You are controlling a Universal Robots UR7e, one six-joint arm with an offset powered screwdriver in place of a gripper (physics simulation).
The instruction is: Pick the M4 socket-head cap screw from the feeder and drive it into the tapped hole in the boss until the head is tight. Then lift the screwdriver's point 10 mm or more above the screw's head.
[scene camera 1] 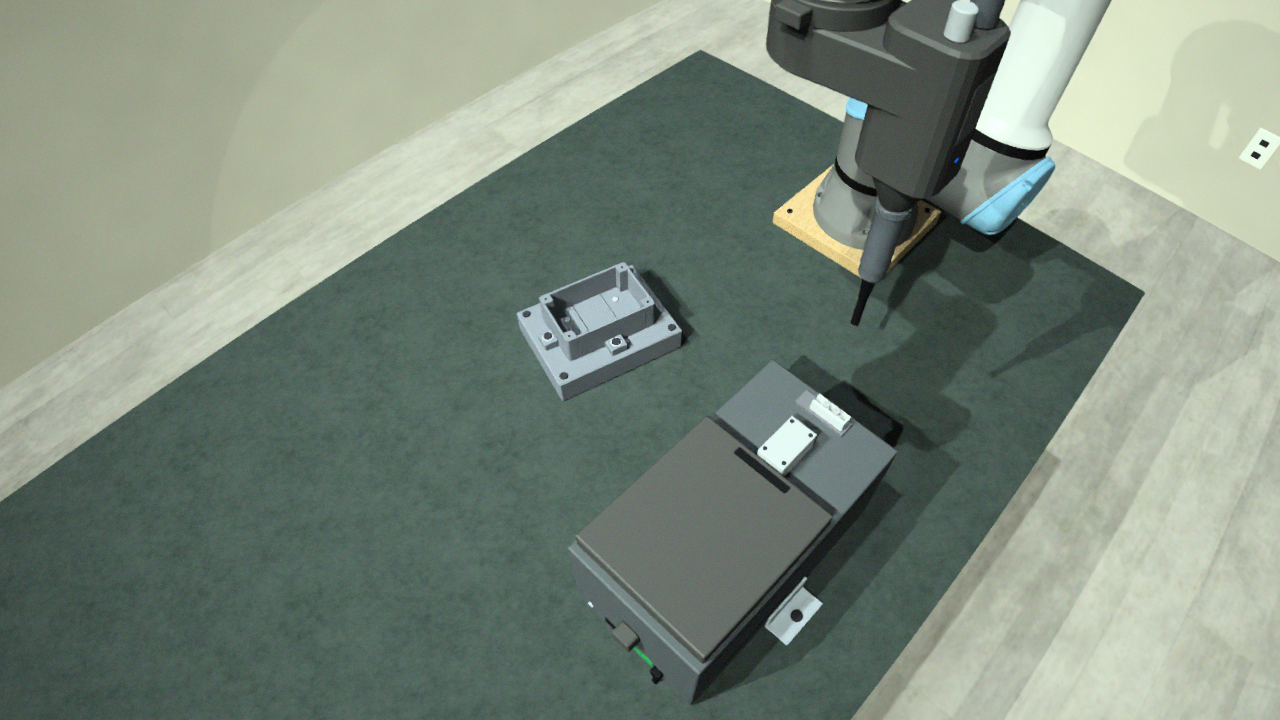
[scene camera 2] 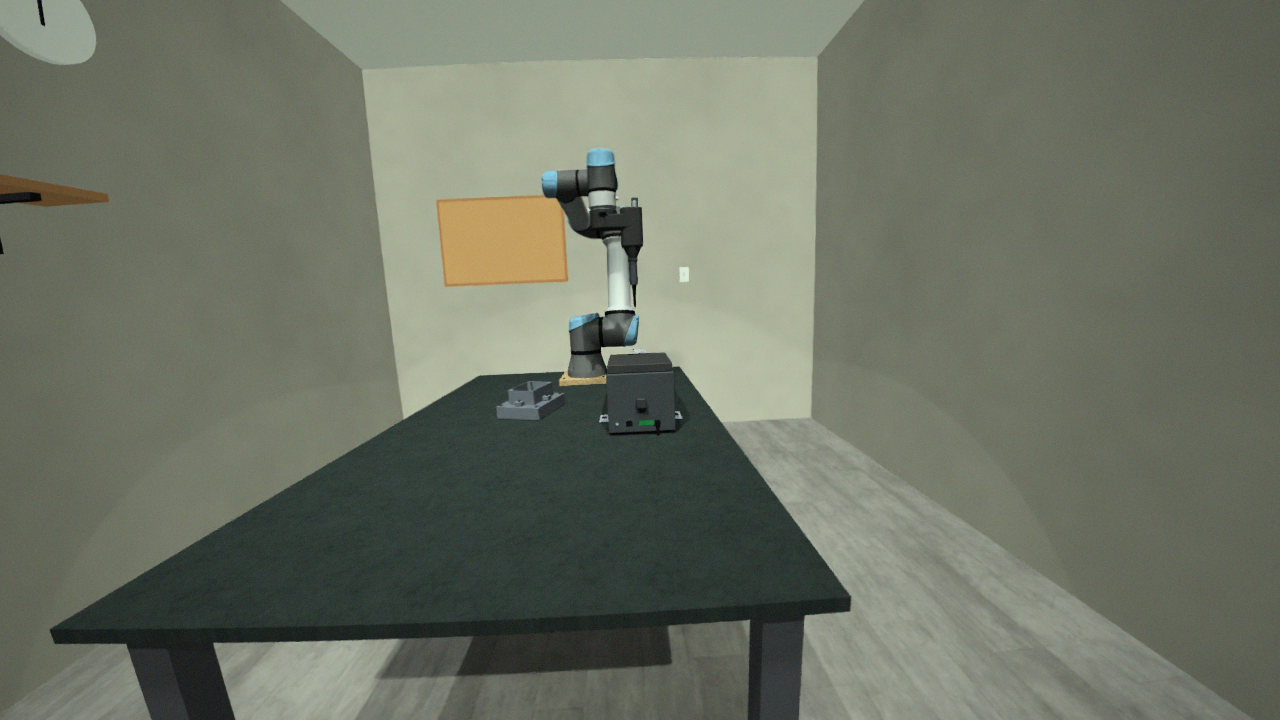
The same spot on a grey base plate: [scene camera 1: 588, 371] is [scene camera 2: 544, 404].
